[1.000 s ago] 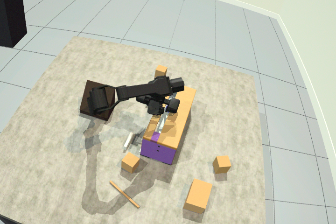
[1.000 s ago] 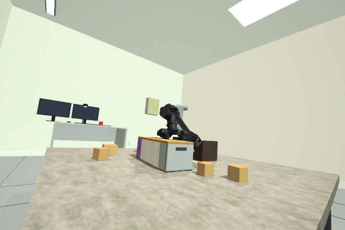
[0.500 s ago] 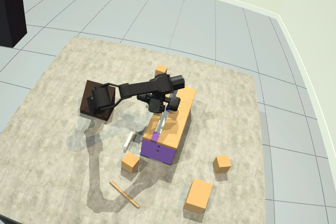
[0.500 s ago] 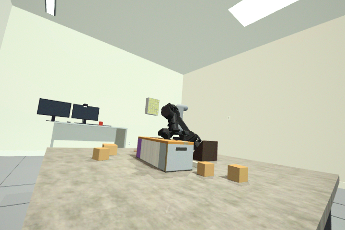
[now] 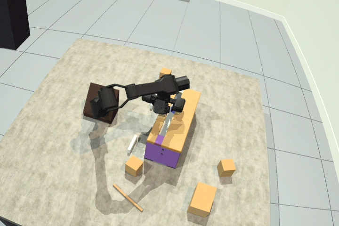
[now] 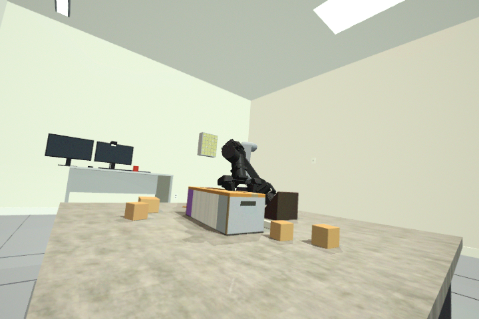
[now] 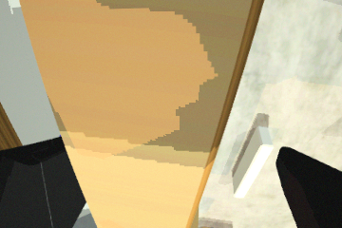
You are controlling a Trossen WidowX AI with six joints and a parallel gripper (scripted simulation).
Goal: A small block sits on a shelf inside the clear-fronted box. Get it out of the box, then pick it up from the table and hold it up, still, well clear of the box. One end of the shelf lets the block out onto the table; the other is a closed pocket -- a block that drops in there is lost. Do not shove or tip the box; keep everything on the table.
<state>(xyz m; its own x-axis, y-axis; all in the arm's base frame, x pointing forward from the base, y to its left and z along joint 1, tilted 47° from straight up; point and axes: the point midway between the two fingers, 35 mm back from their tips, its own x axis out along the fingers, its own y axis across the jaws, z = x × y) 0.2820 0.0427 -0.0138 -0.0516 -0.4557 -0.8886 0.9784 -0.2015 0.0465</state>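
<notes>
The blue block lies 6 cm ahead of my gripper tip and 1 cm to the left of it. Also, from my gripper tip: tan block 22 cm ahead, 42 cm to the right, 6 cm below; thin stick 8 cm behind, 45 cm to the right, 8 cm below; tan-topped box 3 cm ahead, 6 cm to the right, 2 cm below.
</notes>
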